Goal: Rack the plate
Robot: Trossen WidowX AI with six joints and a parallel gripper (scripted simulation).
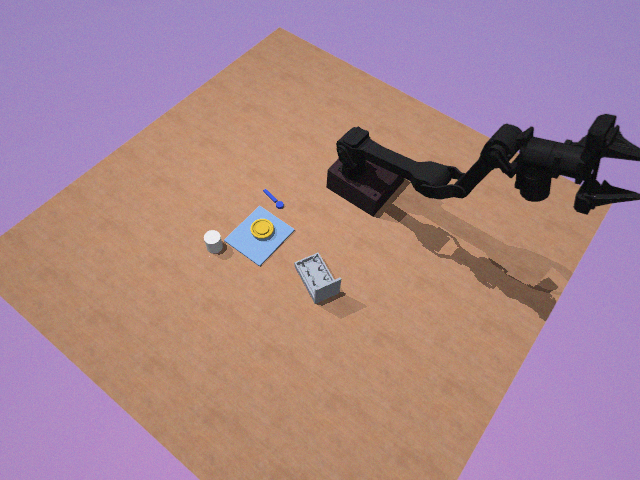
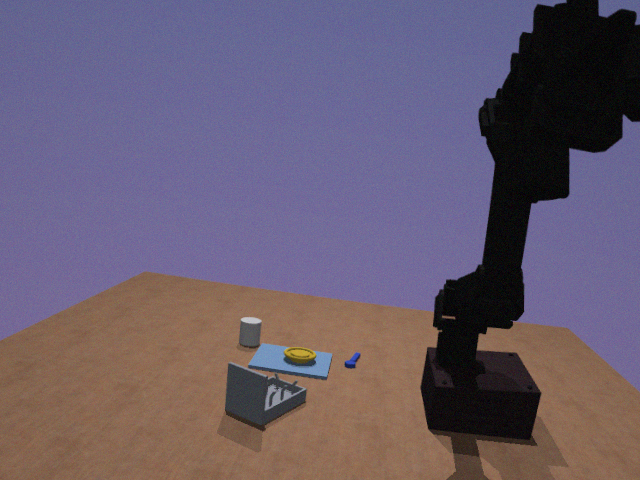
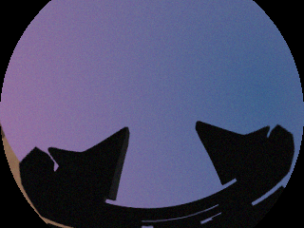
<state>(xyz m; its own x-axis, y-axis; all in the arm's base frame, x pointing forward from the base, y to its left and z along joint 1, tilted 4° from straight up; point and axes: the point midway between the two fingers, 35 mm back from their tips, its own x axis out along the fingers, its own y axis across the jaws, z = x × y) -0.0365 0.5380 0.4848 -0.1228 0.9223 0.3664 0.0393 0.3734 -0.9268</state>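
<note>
Now: the yellow plate 67 cm to the right of my gripper tip, 54 cm below it and 31 cm ahead of it. From my gripper tip the other things lie so: white cup 72 cm to the right, 53 cm below, 44 cm ahead; then grey dish rack 53 cm below, 45 cm to the right, 31 cm ahead; then blue spoon 72 cm to the right, 55 cm below, 21 cm ahead.
</note>
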